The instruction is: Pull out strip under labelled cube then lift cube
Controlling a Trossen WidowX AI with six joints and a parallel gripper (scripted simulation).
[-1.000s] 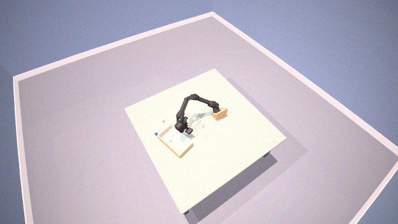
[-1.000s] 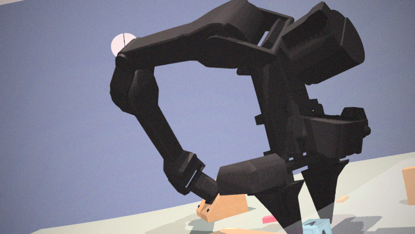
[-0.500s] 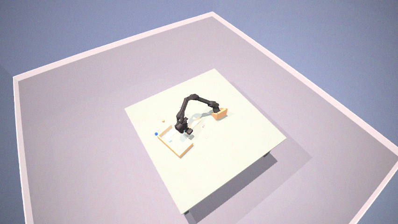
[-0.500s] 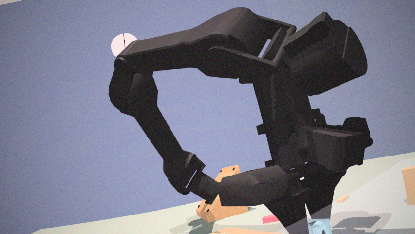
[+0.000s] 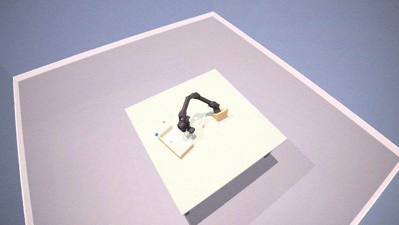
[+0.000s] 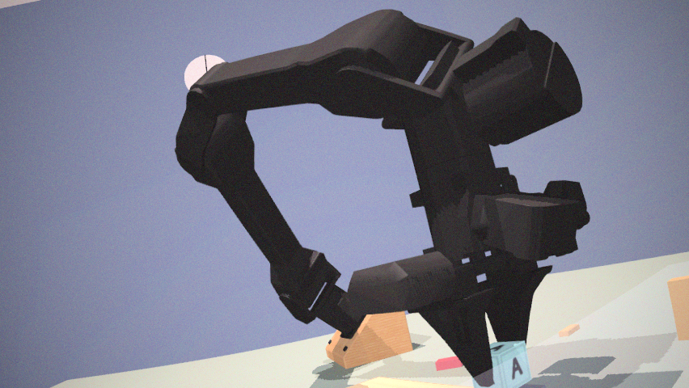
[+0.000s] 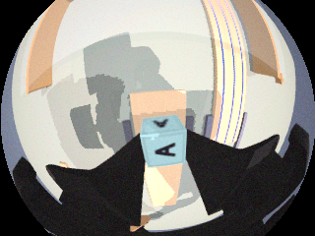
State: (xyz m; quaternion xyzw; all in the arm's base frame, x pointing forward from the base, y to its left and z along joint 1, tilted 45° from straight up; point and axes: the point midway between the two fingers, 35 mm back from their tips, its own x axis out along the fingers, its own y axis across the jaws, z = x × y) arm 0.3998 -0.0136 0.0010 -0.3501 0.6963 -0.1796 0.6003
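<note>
My gripper tip is 9 cm past the wide tan strip, 2 cm to the left of it and 2 cm above it. The rest, counted from my gripper tip: orange piece 24 cm to the right, 15 cm ahead, 2 cm below; then white piece 18 cm to the left, 13 cm behind, 2 cm below; then pink block 18 cm behind, 5 cm to the left, 2 cm below.
</note>
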